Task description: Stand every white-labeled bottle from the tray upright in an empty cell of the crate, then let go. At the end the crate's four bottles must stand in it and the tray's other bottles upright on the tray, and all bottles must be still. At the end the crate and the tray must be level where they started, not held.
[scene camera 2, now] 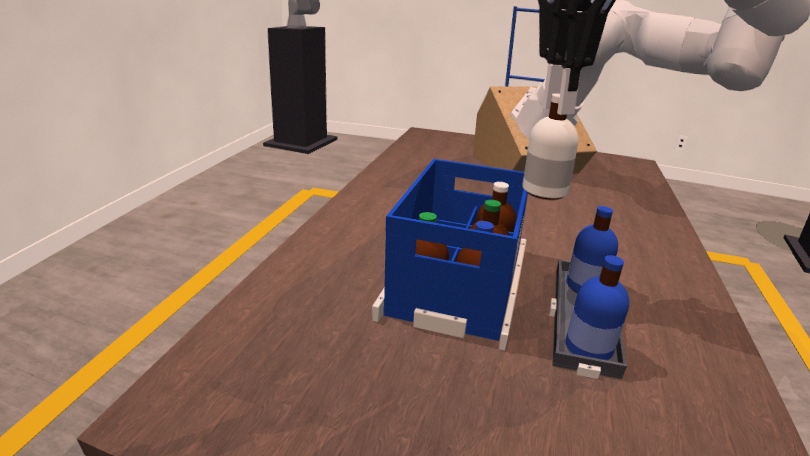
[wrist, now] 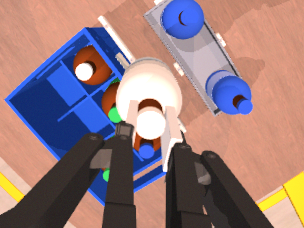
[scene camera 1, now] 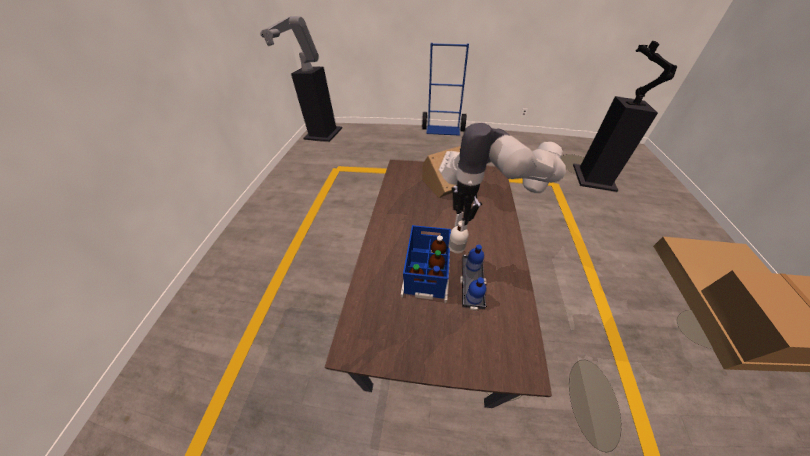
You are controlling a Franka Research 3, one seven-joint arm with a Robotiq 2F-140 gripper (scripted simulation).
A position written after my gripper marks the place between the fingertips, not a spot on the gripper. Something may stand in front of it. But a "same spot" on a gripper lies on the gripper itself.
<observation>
my gripper: scene camera 2; wrist; scene camera 1 460,227
same spot on my gripper: [wrist: 60,190] = [scene camera 2: 553,17]
</observation>
